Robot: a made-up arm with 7 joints.
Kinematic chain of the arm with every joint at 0, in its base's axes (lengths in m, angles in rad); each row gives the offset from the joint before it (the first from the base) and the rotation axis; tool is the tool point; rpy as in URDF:
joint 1: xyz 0 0 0.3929 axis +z
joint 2: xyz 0 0 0 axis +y
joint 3: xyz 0 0 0.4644 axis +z
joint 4: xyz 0.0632 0 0 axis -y
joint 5: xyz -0.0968 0 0.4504 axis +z
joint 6: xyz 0 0 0 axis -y
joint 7: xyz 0.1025 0 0 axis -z
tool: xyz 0 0 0 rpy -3.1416 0 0
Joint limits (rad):
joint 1: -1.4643..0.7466
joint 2: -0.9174..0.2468
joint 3: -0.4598..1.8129
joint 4: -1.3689..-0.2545
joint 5: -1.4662..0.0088
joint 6: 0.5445..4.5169
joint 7: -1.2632..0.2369
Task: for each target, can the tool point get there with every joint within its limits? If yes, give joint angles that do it. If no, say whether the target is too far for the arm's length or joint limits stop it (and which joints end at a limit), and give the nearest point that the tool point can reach.
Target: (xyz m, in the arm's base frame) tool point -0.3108 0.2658 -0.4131
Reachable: no: joint limits stop it (at a limit: joint 2, joint 3, joint 4, joint 5) | nearest point -0.5794 0.4955 0.6299 | short by 1.101 m
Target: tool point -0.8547 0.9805 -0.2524
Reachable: no: too far | nearest point -0.5427 0.6226 0.6294 | short by 1.002 m
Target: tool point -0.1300 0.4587 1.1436
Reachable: yes | joints -0.6423 -0.4787 1.4412 -0.9646 -0.3208 3.6626 -0.8354
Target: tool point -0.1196 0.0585 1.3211
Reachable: yes | joints -0.2639 -0.6710 0.1372 -0.9692 -0.7186 0.9377 0.0336
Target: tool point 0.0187 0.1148 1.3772
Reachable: yes | joints -1.1255 -0.3764 0.1001 -0.7557 -0.4504 2.6223 -0.8684
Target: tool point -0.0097 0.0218 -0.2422
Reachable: no: joint limits stop it (at a limit: joint 2, joint 3, joint 4, joint 5) | nearest point -0.2885 0.6484 0.6584 | short by 1.132 m
